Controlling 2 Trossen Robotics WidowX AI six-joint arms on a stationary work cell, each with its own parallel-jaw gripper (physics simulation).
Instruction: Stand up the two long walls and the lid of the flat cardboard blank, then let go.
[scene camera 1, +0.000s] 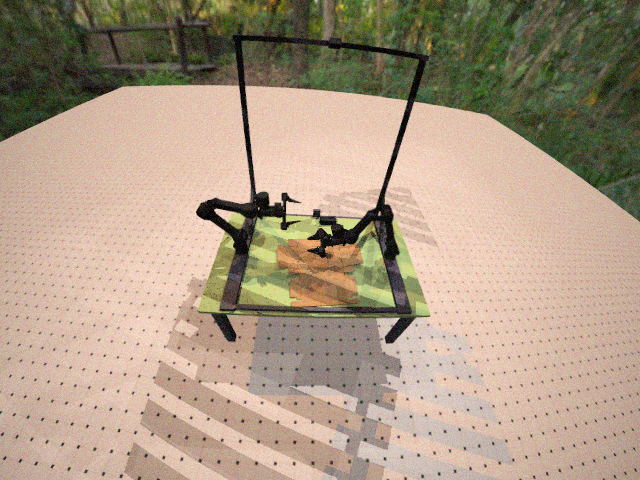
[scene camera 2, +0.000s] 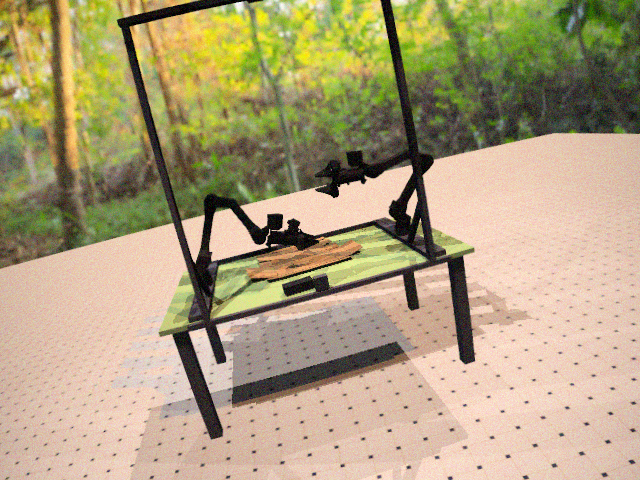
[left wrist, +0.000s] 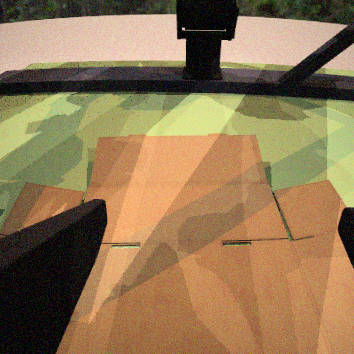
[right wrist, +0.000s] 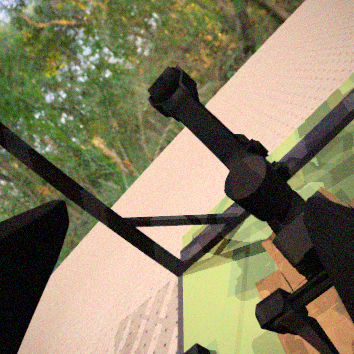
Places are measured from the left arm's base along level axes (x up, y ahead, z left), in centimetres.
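Pixels of known places: left gripper, fingertip midpoint: (scene camera 1: 307, 244) (scene camera 2: 317, 239) (left wrist: 224, 215); right gripper, fingertip midpoint: (scene camera 1: 301, 211) (scene camera 2: 314, 183) (right wrist: 187, 210); left arm's base, origin of the base link: (scene camera 1: 389, 255); right arm's base, origin of the base link: (scene camera 1: 241, 250) (scene camera 2: 404, 233) (left wrist: 201, 73).
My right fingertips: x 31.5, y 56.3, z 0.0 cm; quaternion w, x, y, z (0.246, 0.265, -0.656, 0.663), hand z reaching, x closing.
Observation:
Ahead of a thing's pixels: the offset from my right fingertips to its top centre.
The brown cardboard blank (scene camera 1: 323, 288) (scene camera 2: 305, 259) (left wrist: 175, 165) (right wrist: 335, 311) lies on the green patterned table, and its panels look flat. Slots and cut lines show in the left wrist view. My left gripper (scene camera 1: 310, 244) (scene camera 2: 312, 241) (left wrist: 224, 215) is open and empty, low over the blank; its fingers hide parts of the panels. Whether it touches the cardboard cannot be told. My right gripper (scene camera 1: 298, 212) (scene camera 2: 316, 182) (right wrist: 187, 210) is open and empty, high above the table and tilted in its own wrist view. Which panels are the long walls and lid is hard to tell.
A black block {dx -29.9, dy -18.5, dz -30.6 cm} (scene camera 1: 327, 220) (scene camera 2: 298, 285) and a smaller one {dx -27.7, dy -10.6, dz -36.8 cm} (scene camera 1: 316, 212) (scene camera 2: 321, 282) are at the table edge that is far in scene camera 1. A tall black frame (scene camera 1: 245, 113) (scene camera 2: 150, 124) rises there. The left arm reaches over the blank.

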